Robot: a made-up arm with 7 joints.
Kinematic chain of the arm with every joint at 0, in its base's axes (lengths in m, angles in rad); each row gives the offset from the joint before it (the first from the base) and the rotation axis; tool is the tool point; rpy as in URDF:
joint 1: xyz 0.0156 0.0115 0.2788 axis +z
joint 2: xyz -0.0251 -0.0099 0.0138 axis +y
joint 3: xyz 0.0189 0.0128 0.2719 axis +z
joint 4: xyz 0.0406 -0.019 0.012 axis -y
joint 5: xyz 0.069 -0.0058 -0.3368 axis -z
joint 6: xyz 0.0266 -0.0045 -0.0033 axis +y
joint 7: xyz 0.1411 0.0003 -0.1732 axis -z
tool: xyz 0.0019 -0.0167 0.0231 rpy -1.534 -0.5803 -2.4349
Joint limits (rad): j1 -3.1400..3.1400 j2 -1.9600..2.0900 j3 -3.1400..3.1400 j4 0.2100..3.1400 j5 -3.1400..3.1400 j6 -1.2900..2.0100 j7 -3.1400..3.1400
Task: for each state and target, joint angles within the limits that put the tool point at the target. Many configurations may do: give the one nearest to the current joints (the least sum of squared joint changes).
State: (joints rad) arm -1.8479 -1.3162 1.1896 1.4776 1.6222 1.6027 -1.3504
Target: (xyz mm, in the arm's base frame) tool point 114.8 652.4 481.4
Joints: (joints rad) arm -0.9081 -1.3874 1.0789 1.7609 1.6786 1.9087 -1.3527
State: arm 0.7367 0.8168 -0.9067 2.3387 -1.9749 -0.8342 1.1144
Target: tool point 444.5 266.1 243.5
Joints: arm 0.7937 0.9214 -0.8512 2.0367 -2.1718 -1.1560 1.1124
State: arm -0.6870 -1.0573 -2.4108 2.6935 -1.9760 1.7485 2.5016
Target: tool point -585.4 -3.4 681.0
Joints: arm -0.1722 -0.5643 -2.1029 2.3601 -1.7775 2.0100 2.4732
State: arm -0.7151 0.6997 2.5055 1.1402 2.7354 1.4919 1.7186
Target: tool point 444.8 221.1 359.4
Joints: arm -1.2858 0.7308 1.7747 0.6987 2.8370 1.3863 1.7362
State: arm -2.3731 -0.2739 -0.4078 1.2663 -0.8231 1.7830 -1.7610
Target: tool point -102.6 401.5 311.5
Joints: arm -2.9400 -0.2319 -1.0701 0.9616 -0.9023 1.9056 -1.7495
